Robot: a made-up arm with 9 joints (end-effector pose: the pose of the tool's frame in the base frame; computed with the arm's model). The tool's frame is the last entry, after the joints.
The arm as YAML. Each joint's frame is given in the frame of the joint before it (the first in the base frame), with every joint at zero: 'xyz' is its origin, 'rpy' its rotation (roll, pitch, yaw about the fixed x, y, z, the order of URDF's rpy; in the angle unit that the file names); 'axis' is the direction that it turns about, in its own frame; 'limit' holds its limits. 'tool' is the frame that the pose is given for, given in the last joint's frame.
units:
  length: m
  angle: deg
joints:
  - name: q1
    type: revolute
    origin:
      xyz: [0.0, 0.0, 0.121]
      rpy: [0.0, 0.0, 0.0]
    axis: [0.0, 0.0, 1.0]
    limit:
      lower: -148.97
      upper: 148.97
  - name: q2
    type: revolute
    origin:
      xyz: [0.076, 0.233, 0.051]
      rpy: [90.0, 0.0, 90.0]
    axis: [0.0, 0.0, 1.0]
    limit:
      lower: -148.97
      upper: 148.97
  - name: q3
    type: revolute
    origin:
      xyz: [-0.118, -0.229, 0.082]
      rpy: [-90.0, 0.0, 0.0]
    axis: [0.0, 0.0, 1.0]
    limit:
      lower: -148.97
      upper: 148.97
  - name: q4
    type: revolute
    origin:
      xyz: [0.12, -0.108, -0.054]
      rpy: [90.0, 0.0, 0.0]
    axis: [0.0, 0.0, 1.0]
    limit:
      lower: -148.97
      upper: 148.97
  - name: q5
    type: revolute
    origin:
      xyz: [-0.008, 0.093, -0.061]
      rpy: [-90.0, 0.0, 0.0]
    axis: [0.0, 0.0, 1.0]
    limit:
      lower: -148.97
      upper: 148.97
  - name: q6
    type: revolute
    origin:
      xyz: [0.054, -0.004, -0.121]
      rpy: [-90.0, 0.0, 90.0]
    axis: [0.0, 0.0, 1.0]
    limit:
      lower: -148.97
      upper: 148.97
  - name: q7
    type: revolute
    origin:
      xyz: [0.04, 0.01, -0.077]
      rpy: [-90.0, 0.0, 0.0]
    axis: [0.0, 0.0, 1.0]
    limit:
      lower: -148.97
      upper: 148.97
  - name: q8
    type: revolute
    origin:
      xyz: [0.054, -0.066, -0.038]
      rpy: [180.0, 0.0, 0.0]
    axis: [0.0, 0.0, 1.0]
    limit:
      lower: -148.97
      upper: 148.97
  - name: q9
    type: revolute
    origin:
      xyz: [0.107, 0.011, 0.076]
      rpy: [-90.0, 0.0, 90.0]
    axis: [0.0, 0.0, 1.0]
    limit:
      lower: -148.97
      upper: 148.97
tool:
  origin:
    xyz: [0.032, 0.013, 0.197]
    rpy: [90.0, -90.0, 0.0]
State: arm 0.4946 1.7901 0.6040 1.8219 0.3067 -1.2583 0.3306 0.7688 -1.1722
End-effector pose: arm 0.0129 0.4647 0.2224 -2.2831 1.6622 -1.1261
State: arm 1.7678 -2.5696 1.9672 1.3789 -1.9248 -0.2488 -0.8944 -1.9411 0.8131
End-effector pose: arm -0.2136 0.0467 0.4968 -0.5065 -2.3342 -0.8002
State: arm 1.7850 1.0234 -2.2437 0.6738 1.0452 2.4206 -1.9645 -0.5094 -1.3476
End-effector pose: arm -0.5857 0.2660 -0.0619 -1.6939 -1.9949 -0.7185
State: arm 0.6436 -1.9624 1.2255 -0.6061 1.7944 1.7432 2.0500 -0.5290 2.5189
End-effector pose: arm 0.1746 0.0950 0.5112 0.8676 -0.1990 -0.4812
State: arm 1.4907 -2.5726 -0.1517 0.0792 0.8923 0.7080 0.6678 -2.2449 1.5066
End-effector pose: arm -0.0774 0.0172 0.5507 1.6650 -1.4285 1.5687
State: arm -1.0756 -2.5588 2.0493 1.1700 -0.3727 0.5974 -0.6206 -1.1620 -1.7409
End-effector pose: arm 0.2536 -0.0195 0.4557 1.2875 -2.5234 -0.6764
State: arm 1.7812 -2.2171 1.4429 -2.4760 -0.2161 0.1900 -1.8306 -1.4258 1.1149
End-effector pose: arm 0.0993 0.1117 0.3427 1.6514 0.7985 -0.3205
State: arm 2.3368 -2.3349 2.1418 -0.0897 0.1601 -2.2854 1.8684 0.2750 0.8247
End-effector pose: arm 0.0147 -0.1714 0.4525 1.1068 1.9205 0.3154
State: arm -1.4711 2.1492 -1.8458 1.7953 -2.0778 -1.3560 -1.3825 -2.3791 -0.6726
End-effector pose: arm 0.6420 -0.2708 0.2706 -0.8946 1.1169 -2.1580
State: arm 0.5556 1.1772 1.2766 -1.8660 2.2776 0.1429 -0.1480 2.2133 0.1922
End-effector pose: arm -0.2020 0.2413 0.0955 1.0332 -1.1102 -0.7333
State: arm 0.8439 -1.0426 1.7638 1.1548 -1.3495 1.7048 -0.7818 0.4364 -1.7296
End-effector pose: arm -0.1127 0.0029 0.1117 1.3220 2.1492 -1.4442
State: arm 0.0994 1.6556 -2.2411 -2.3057 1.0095 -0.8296 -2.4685 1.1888 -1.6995
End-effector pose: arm 0.1864 0.7061 0.0349 2.4391 0.2677 -1.0038
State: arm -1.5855 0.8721 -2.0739 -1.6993 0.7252 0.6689 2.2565 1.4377 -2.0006
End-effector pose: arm 0.4108 -0.3863 -0.1318 0.0072 2.3986 0.1540
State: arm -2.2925 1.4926 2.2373 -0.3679 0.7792 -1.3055 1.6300 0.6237 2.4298
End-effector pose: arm 0.4264 -0.2958 -0.1153 0.3685 -1.3462 -0.1448
